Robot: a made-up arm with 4 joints. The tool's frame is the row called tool. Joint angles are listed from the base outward.
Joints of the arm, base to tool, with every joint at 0 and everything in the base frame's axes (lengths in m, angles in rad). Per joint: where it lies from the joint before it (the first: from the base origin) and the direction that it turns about. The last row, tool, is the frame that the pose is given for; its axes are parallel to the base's.
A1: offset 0.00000 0.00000 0.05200 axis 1 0 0
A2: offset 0.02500 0.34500 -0.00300 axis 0 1 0
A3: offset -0.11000 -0.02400 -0.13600 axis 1 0 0
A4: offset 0.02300 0.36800 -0.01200 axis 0 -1 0
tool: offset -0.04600 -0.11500 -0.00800
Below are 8 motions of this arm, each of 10 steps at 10 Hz.
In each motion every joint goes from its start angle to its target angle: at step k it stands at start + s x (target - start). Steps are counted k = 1, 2, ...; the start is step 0. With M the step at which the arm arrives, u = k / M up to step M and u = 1 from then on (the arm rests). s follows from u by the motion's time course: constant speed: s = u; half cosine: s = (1 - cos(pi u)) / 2; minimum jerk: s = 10 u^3 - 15 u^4 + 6 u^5.
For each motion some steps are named. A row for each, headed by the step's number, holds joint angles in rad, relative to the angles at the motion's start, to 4 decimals.
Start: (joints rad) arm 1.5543 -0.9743 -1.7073 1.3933
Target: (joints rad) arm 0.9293 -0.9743 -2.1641 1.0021
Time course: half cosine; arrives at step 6
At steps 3, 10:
3: -0.3125 0.0000 -0.2284 -0.1956
10: -0.6250 0.0000 -0.4568 -0.3912

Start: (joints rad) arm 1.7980 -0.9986 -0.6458 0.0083
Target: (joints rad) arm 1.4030 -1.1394 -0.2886 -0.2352
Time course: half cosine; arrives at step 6
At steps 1, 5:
1: -0.0265 -0.0094 0.0239 -0.0163
5: -0.3685 -0.1314 0.3333 -0.2272

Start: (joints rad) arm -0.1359 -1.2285 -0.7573 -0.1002
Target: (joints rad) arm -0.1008 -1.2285 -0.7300 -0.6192
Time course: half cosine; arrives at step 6
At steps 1, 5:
1: 0.0024 0.0000 0.0018 -0.0348
5: 0.0327 0.0000 0.0255 -0.4842

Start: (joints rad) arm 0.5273 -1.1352 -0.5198 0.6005
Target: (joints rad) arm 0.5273 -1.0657 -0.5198 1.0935
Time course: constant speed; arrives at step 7
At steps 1, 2, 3, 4, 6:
1: 0.0000 0.0099 0.0000 0.0704
2: 0.0000 0.0199 0.0000 0.1409
3: 0.0000 0.0298 0.0000 0.2113
4: 0.0000 0.0397 0.0000 0.2817
6: 0.0000 0.0596 0.0000 0.4226

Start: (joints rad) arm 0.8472 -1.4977 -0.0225 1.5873
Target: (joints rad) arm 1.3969 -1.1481 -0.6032 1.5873
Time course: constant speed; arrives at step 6
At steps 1, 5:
1: 0.0916 0.0583 -0.0968 0.0000
5: 0.4581 0.2913 -0.4839 0.0000

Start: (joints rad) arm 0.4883 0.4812 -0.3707 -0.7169
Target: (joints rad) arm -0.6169 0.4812 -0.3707 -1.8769
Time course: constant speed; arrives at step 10
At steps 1, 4, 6, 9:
1: -0.1105 0.0000 0.0000 -0.1160
4: -0.4421 0.0000 0.0000 -0.4640
6: -0.6631 0.0000 0.0000 -0.6960
9: -0.9947 0.0000 0.0000 -1.0440

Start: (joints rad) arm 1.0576 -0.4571 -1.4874 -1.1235
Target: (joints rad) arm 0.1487 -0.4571 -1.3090 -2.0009
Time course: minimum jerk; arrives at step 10
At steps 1, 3, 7, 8, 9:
1: -0.0078 0.0000 0.0015 -0.0075
3: -0.1482 0.0000 0.0291 -0.1431
7: -0.7607 0.0000 0.1493 -0.7343
8: -0.8563 0.0000 0.1681 -0.8266
9: -0.9011 0.0000 0.1769 -0.8699

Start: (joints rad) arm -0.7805 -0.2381 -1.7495 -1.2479
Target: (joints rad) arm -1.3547 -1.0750 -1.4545 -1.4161
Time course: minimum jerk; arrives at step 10
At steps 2, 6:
2: -0.0333 -0.0485 0.0171 -0.0097
6: -0.3919 -0.5712 0.2014 -0.1148

